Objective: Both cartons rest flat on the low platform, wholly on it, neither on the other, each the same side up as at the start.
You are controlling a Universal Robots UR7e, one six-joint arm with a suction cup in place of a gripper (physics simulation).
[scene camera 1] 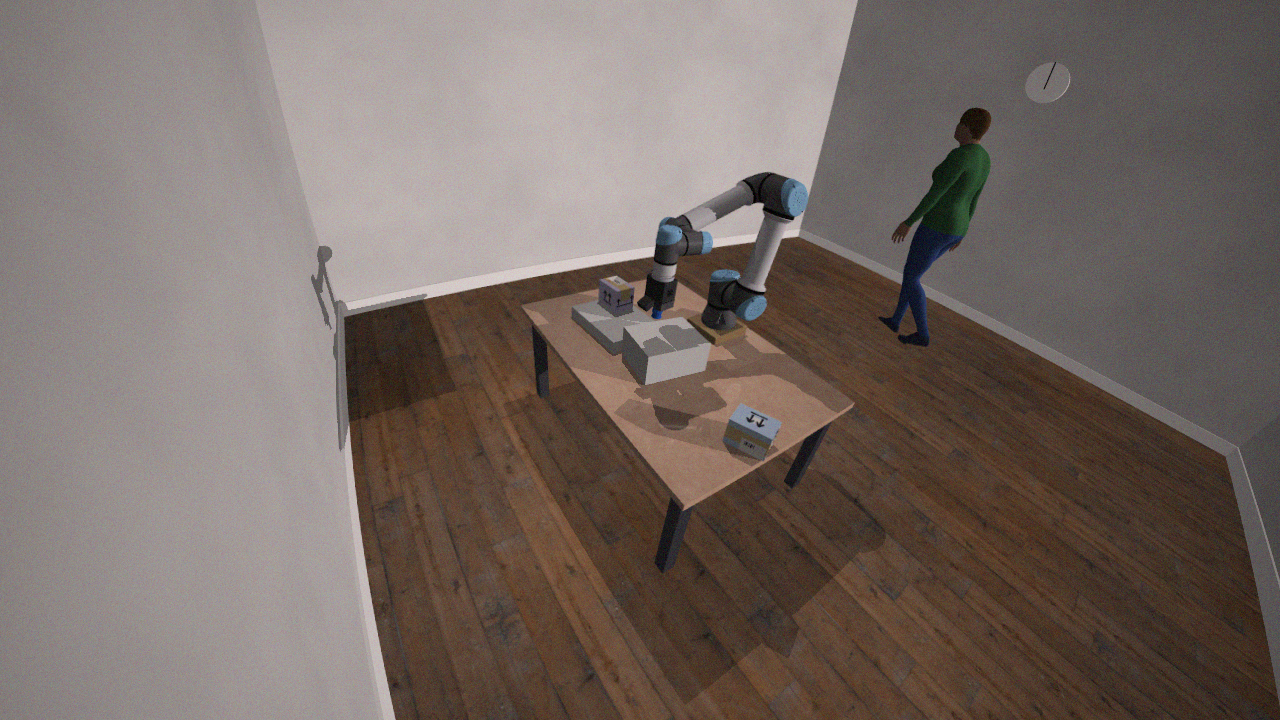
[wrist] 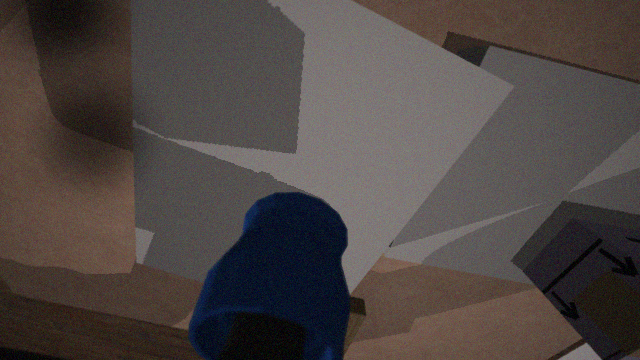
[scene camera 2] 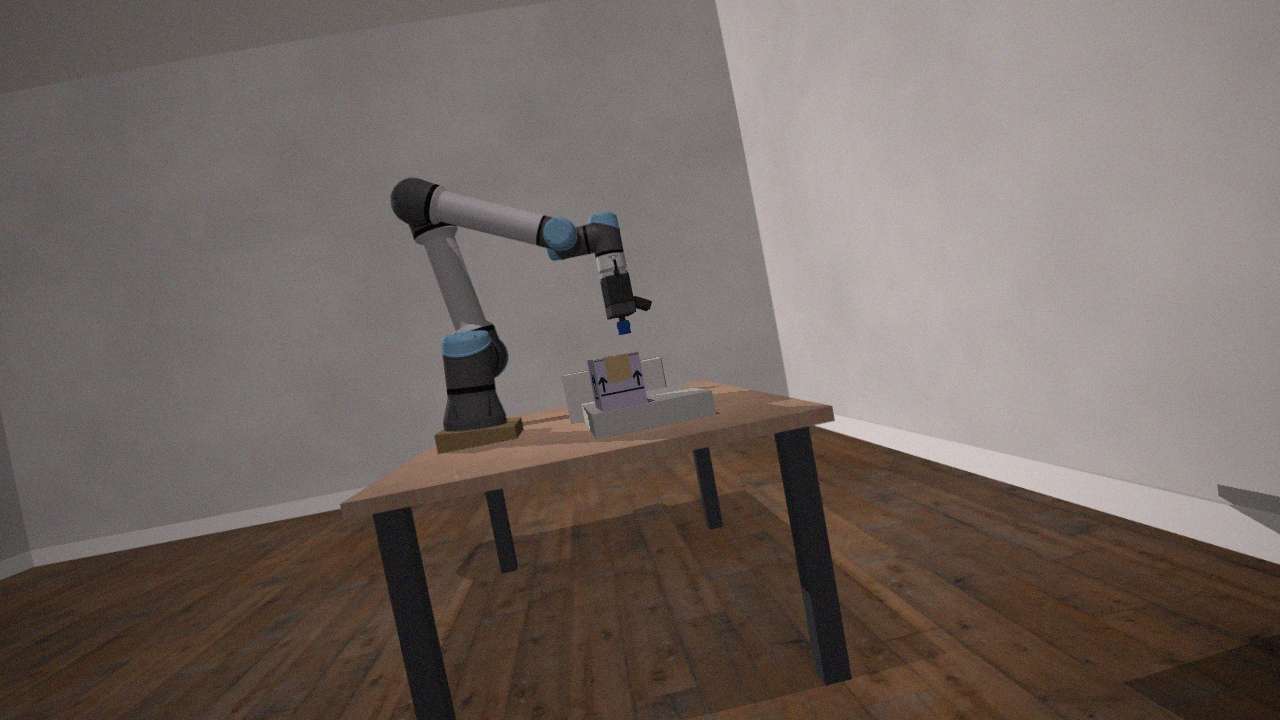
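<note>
A purple carton stands flat and upright on the low grey platform, near one end of it; its side arrows point up in scene camera 2. A light blue carton with a tan band lies flat on the table near its front corner, two arrows on its top face; it does not show in the wrist view. My gripper, a blue suction cup, is open, with nothing on it. It hangs in the air beside the purple carton and higher than its top.
A taller grey block stands right beside the low platform, on the light blue carton's side. The arm's base stands on a wooden plate on the table. A person in green stands away from the table.
</note>
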